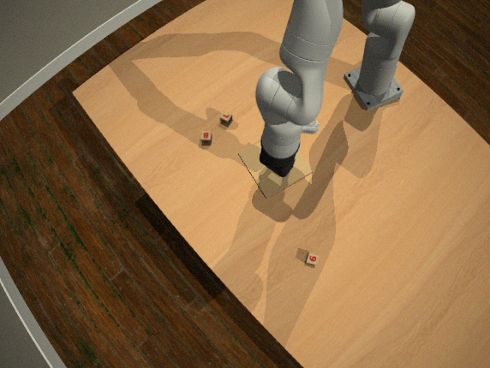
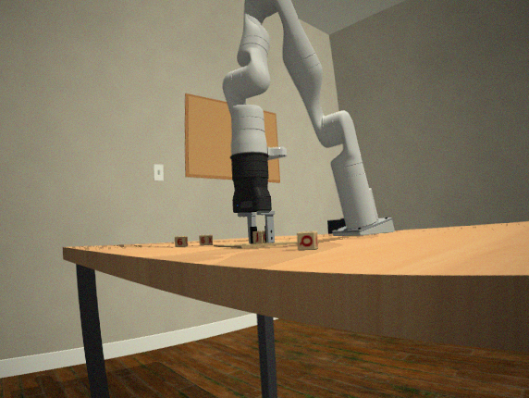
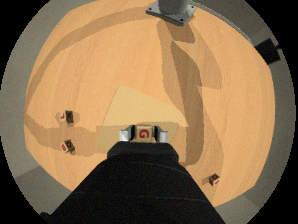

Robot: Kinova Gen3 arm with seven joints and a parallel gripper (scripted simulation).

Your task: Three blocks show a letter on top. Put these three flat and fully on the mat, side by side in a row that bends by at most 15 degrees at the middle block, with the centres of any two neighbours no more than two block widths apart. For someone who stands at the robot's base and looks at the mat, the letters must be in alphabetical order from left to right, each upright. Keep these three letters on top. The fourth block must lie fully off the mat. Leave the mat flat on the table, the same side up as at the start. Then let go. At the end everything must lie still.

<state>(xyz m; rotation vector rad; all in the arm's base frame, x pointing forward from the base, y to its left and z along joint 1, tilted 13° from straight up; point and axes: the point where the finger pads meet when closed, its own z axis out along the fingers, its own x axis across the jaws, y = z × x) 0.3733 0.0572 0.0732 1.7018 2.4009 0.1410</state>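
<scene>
The tan mat is 10 mm to the right of my hand and 20 mm below it. Also, from my hand: block marked B: 120 mm ahead, 170 mm to the right, 10 mm below.
</scene>
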